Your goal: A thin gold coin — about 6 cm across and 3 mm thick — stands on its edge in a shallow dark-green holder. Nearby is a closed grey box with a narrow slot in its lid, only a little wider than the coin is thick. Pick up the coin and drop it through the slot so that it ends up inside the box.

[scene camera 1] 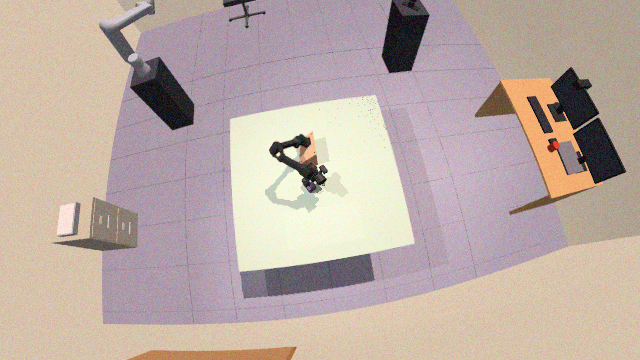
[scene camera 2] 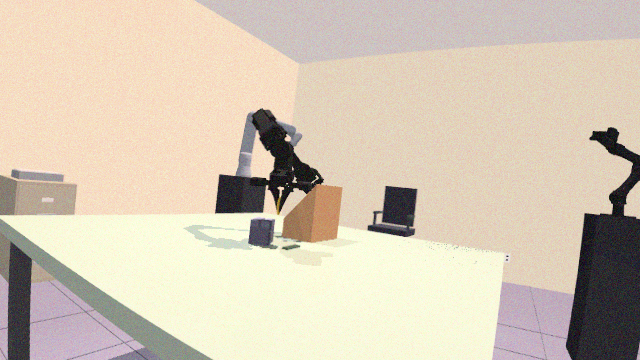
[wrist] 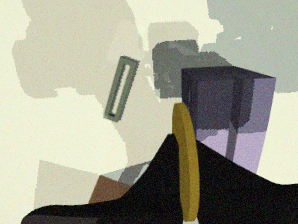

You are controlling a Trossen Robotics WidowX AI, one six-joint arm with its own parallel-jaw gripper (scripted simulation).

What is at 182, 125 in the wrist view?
A gold coin.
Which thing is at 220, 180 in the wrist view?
My gripper.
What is my gripper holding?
A gold coin.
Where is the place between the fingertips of my gripper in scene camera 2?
At 278, 211
